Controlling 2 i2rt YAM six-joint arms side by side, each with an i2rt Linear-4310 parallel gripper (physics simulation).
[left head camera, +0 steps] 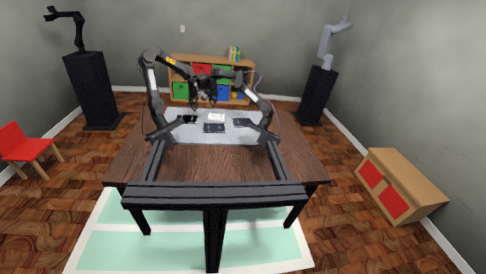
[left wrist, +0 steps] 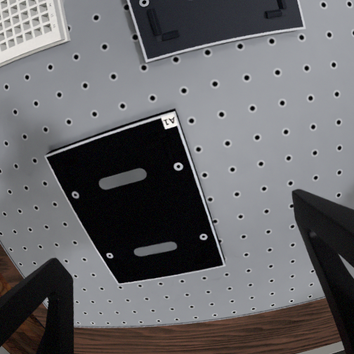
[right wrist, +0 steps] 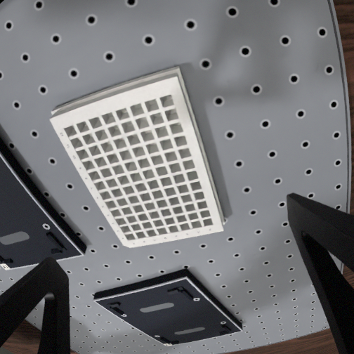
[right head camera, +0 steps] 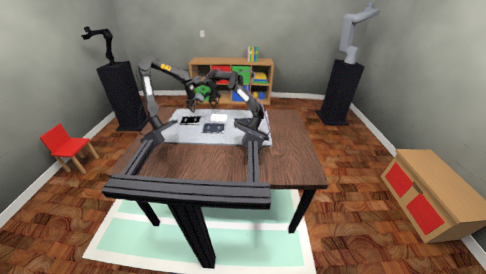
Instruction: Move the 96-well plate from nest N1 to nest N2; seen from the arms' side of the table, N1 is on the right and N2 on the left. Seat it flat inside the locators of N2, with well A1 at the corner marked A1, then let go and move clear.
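Where they show: left gripper, fingertip midpoint: (left head camera: 194, 107) (right head camera: 194, 109); right gripper, fingertip midpoint: (left head camera: 213, 105) (right head camera: 215, 106); left arm's base at its link origin: (left head camera: 163, 127) (right head camera: 159, 128); right arm's base at its link origin: (right head camera: 251, 129).
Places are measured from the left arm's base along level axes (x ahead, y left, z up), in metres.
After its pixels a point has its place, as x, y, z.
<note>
The white 96-well plate (left head camera: 216, 116) @[0.370, -0.339, -0.153] (right head camera: 218, 117) @[0.364, -0.335, -0.153] (right wrist: 135, 165) lies on the grey pegboard, behind the middle dark nest and outside every nest. Its corner also shows in the left wrist view (left wrist: 30, 32). The left nest (left head camera: 188, 119) @[0.332, -0.121, -0.154] (right head camera: 190, 120) @[0.333, -0.109, -0.155] (left wrist: 145, 215) is black and holds no plate; its A1 label shows at a corner, and its locators cannot be made out. The right nest (left head camera: 241, 121) @[0.296, -0.530, -0.155] (right wrist: 180, 317) holds no plate. My left gripper (left wrist: 169, 242) is open above the left nest. My right gripper (right wrist: 166, 242) is open and empty, above and apart from the plate.
A middle dark nest (left head camera: 214, 128) @[0.205, -0.307, -0.155] (right head camera: 213, 128) @[0.209, -0.304, -0.155] (left wrist: 220, 30) (right wrist: 27, 220) with small locators lies between the outer nests, nearer the arm bases. The pegboard (left head camera: 190, 137) @[0.122, -0.137, -0.167] (right head camera: 190, 137) @[0.121, -0.144, -0.166] lies on the wooden table (left head camera: 215, 162) @[-0.110, -0.282, -0.180]. Both forearms reach close together over the board.
</note>
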